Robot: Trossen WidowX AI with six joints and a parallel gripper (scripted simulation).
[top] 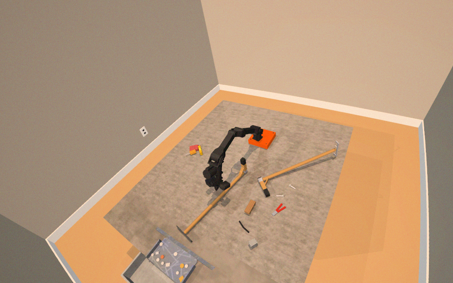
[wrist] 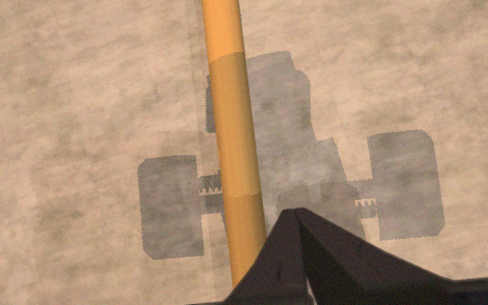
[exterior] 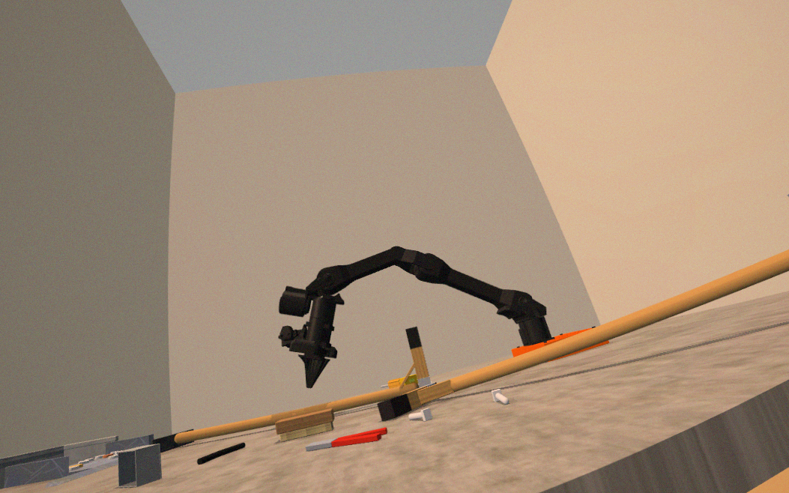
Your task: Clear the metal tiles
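Now: the long scraper 20 mm to the left of my gripper tip, 20 mm ahead of it and 10 mm below it. Round my gripper tip: wooden block (230 mm to the left, 60 mm below, 60 mm behind); then grey cube (370 mm to the left, 100 mm ahead, 50 mm below); then black strip (270 mm to the left, 60 mm below, 60 mm ahead).
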